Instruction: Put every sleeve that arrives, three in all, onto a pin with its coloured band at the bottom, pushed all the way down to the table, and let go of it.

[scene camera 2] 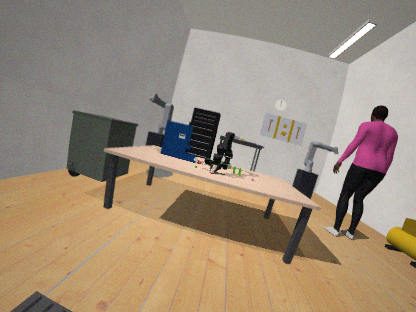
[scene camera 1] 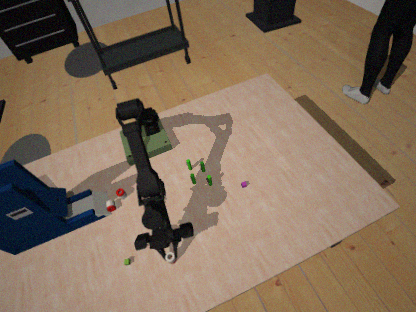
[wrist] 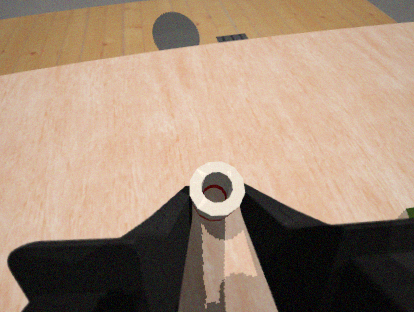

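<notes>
My gripper (scene camera 1: 168, 254) (wrist: 214, 190) is shut on a white sleeve (scene camera 1: 173, 256) (wrist: 238, 191), which stands upright between the fingertips with its open white end up. Its red band shows low down in the wrist view. Whether it touches the table is hard to tell. A second sleeve (scene camera 1: 117, 192) shows a red end upward beside the chute. A third sleeve (scene camera 1: 110, 203) is at the chute's end, its red end toward the table's front edge. Four bare green pins stand in a group: two at the back (scene camera 1: 189, 164) (scene camera 1: 202, 166) and two nearer (scene camera 1: 193, 178) (scene camera 1: 209, 180).
A blue dispenser (scene camera 1: 35, 200) (scene camera 2: 176, 142) with a grey chute (scene camera 1: 85, 204) stands at the left. A lime block (scene camera 1: 127, 261) (scene camera 2: 196, 167) lies left of the gripper. A small purple object (scene camera 1: 244, 184) (scene camera 2: 253, 180) lies right of the pins. The arm's green base plate (scene camera 1: 162, 142) is at the back.
</notes>
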